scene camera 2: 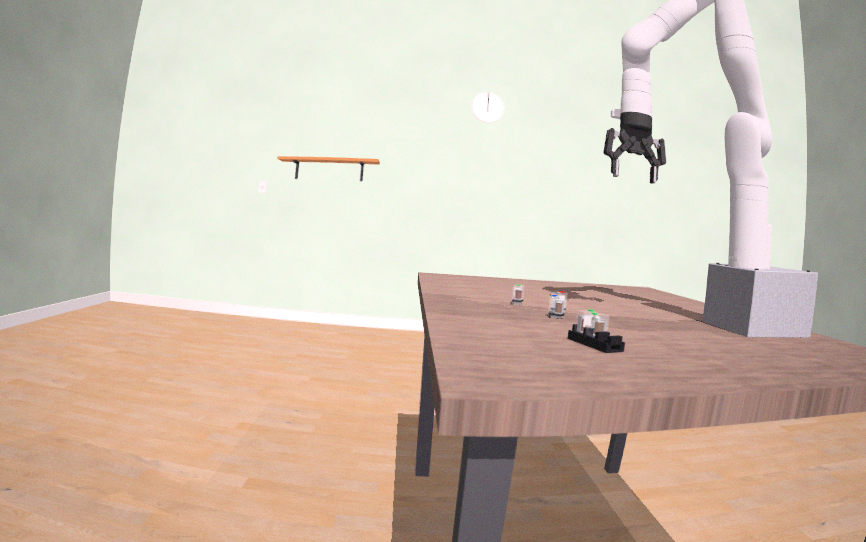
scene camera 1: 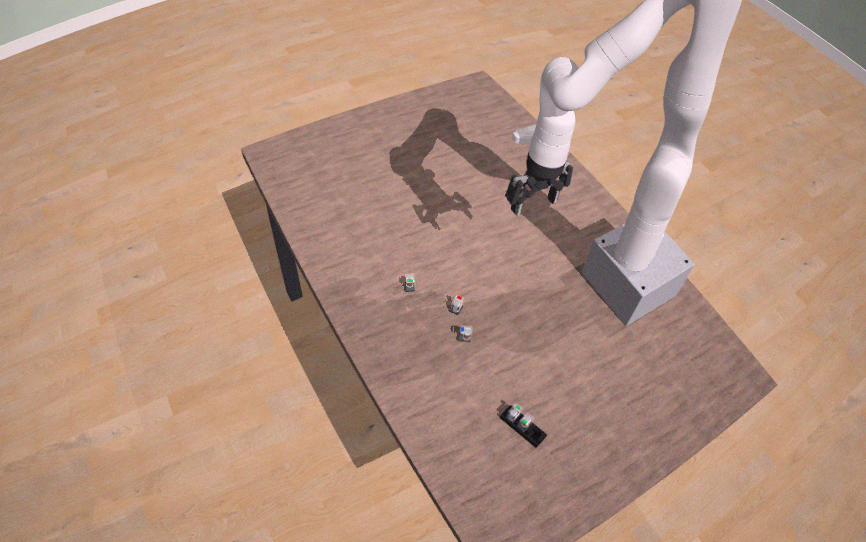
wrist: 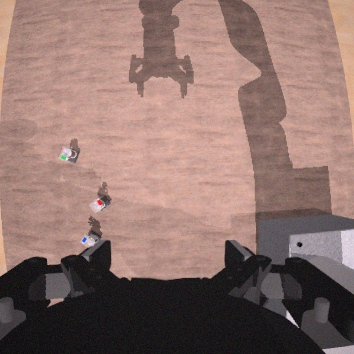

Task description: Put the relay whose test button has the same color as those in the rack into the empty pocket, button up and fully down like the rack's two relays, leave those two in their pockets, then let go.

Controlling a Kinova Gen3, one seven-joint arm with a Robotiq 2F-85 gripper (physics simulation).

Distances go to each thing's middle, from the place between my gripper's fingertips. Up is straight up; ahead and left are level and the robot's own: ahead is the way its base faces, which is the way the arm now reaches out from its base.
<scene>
My hand is 160 mm short of the black rack point(scene camera 2: 603, 342), 330 mm to the right of it and 280 mm above it.
</scene>
